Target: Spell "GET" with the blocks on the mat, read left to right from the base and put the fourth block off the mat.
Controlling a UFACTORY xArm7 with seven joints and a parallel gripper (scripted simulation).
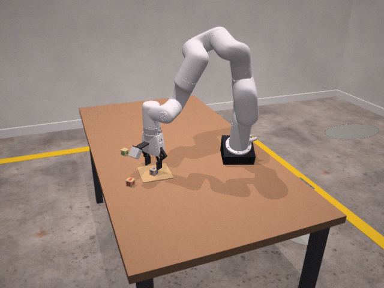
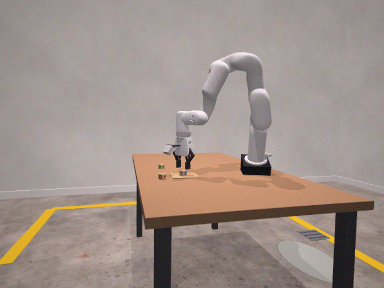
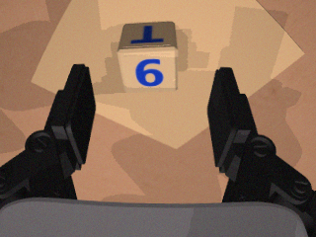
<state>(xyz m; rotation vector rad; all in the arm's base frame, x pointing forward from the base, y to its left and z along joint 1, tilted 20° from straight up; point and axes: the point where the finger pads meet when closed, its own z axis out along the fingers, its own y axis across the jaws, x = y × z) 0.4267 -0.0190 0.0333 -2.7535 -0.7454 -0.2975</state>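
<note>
My gripper is now 60 mm above the tan mat, 10 mm to the left of it and 10 mm past it. The rest, counted from my hand: green-lettered block (240 mm to the right, 80 mm ahead, 40 mm below); black-lettered block (230 mm to the right, 90 mm behind, 40 mm below); red-lettered block (120 mm ahead, 50 mm to the left, 40 mm below).
</note>
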